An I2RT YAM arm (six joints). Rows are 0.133 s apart.
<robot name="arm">
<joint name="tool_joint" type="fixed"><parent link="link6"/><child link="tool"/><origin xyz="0 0 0" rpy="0 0 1.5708"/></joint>
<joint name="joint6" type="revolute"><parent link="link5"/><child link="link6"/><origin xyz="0.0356 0 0.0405" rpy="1.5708 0 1.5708"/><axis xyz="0 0 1"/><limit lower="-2.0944" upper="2.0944"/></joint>
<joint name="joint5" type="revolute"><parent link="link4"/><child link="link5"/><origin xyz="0.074 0.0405 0.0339" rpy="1.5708 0 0"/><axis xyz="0 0 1"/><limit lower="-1.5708" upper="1.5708"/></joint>
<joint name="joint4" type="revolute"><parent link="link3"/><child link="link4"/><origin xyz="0.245 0.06 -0.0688"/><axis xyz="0 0 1"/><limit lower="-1.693" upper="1.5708"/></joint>
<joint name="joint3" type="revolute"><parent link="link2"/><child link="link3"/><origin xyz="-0.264 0 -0.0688" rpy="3.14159 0 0"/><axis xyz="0 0 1"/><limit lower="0" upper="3.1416"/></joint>
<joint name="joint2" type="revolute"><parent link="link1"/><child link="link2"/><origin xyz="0.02 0.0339 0.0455" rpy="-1.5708 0 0"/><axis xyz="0 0 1"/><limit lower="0" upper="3.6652"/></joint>
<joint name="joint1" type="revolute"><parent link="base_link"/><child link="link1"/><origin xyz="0 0 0.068"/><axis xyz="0 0 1"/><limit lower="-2.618" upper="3.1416"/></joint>
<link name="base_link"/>
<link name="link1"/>
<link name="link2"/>
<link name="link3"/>
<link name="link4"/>
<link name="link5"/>
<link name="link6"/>
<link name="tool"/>
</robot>
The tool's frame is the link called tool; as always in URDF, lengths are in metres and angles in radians.
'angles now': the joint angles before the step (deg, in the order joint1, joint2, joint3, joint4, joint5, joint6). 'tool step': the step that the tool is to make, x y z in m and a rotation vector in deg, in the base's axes. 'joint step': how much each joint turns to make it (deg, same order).
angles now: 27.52 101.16 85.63 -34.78 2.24 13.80
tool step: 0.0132 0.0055 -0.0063 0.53 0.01 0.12
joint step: -0.22 3.12 2.35 1.01 -0.58 0.04
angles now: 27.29 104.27 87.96 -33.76 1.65 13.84
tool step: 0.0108 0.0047 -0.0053 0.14 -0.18 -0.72
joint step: -0.07 2.61 2.08 0.74 0.38 0.52
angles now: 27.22 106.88 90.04 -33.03 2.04 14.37
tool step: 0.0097 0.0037 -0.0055 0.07 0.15 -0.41
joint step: -0.15 2.42 1.99 0.32 0.07 0.29
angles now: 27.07 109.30 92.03 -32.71 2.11 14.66
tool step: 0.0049 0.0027 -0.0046 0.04 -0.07 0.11
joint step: 0.02 1.30 0.70 0.69 -0.06 -0.07
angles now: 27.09 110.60 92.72 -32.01 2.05 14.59
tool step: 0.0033 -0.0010 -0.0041 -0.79 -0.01 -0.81
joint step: -0.24 0.75 0.19 0.21 0.91 -0.02
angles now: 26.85 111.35 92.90 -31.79 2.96 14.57
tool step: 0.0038 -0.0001 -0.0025 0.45 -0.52 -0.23
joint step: -0.25 0.60 0.08 1.18 -0.14 0.10
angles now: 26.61 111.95 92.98 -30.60 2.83 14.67
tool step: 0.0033 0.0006 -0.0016 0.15 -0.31 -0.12
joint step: -0.12 0.66 0.46 0.55 0.00 0.00
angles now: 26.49 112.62 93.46 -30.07 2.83 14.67
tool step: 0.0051 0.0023 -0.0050 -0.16 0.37 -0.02
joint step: -0.03 1.50 1.10 0.00 -0.02 0.01
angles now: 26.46 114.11 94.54 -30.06 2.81 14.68
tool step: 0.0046 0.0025 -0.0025 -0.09 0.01 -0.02
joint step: 0.03 1.27 1.27 -0.05 0.09 -0.01
